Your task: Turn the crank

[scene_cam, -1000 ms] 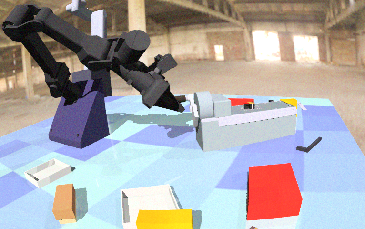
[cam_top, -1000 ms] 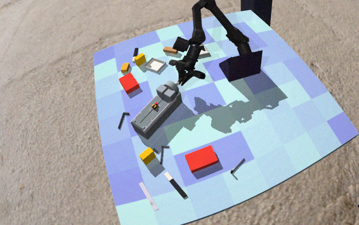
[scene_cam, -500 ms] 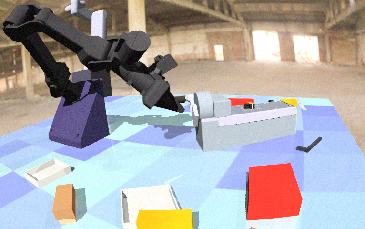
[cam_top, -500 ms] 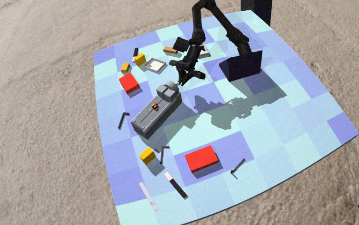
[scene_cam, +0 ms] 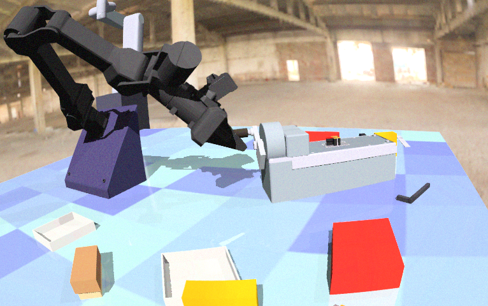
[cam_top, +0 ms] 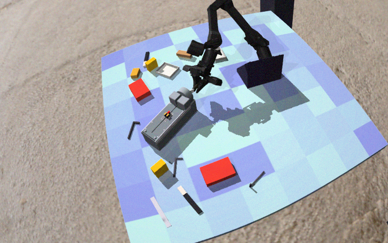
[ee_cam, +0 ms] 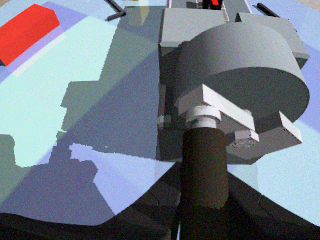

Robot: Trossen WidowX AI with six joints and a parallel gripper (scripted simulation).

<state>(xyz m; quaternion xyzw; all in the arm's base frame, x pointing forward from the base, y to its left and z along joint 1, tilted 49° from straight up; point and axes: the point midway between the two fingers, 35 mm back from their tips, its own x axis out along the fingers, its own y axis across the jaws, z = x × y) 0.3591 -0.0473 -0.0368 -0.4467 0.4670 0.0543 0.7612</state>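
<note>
The dark crank handle lies 3 cm above my gripper tip, 2 cm behind it and 1 cm to the right of it. From my gripper tip the other things lie so: red pointer 14 cm ahead, 6 cm to the left; tan block 36 cm to the right, 7 cm below, 7 cm behind.
</note>
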